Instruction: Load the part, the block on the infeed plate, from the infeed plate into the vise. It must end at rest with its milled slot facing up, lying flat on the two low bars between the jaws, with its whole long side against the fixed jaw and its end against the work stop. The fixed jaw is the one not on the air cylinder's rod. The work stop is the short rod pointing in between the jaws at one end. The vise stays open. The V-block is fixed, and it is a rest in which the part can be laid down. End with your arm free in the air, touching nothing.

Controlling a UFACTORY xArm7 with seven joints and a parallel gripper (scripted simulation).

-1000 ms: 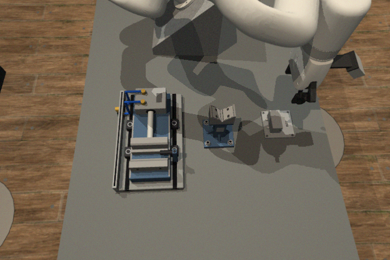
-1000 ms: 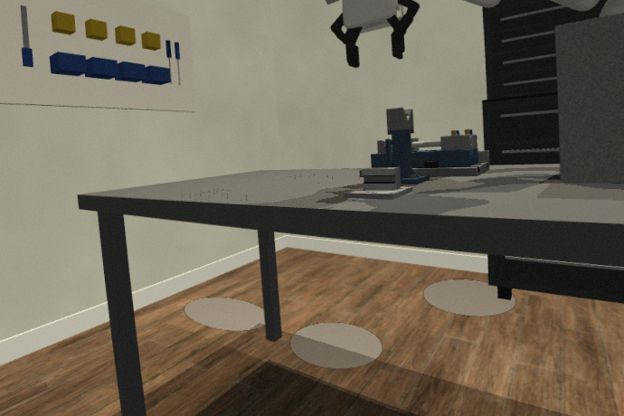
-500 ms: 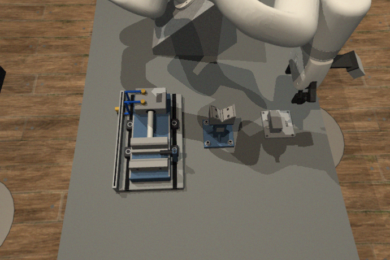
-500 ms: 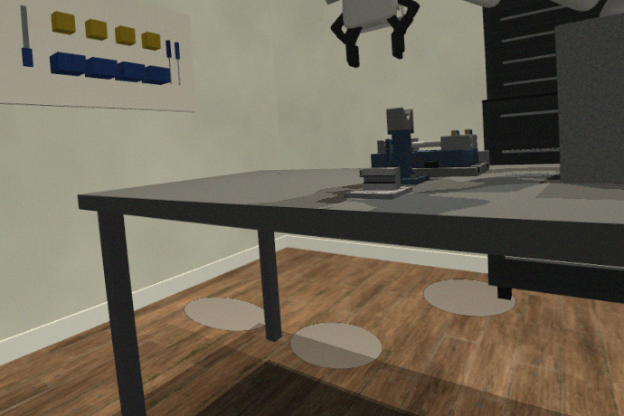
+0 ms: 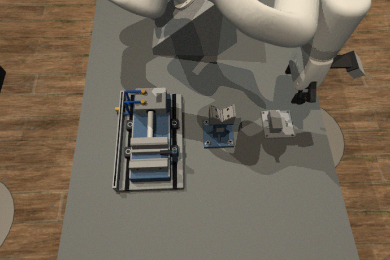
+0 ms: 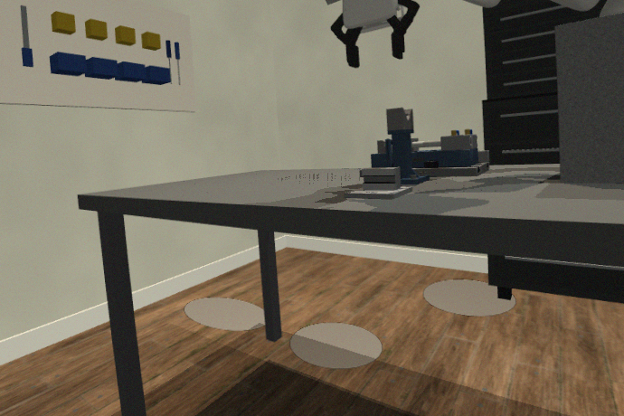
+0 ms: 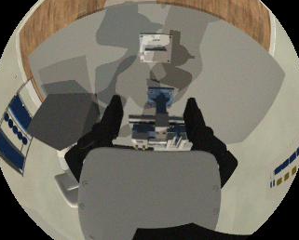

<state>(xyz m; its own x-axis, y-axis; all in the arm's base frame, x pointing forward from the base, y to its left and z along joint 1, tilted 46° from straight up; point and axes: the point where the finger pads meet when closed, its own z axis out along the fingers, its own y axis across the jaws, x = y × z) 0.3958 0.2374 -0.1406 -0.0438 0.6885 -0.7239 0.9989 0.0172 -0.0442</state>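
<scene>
Now: hand 220 mm above the part and 10 mm to the right of it. Round my hand: V-block post 190 mm below, 170 mm to the right, 30 mm ahead; cylinder rod 370 mm to the right, 170 mm below, 40 mm ahead; work stop 320 mm to the right, 150 mm below, 120 mm ahead.
</scene>
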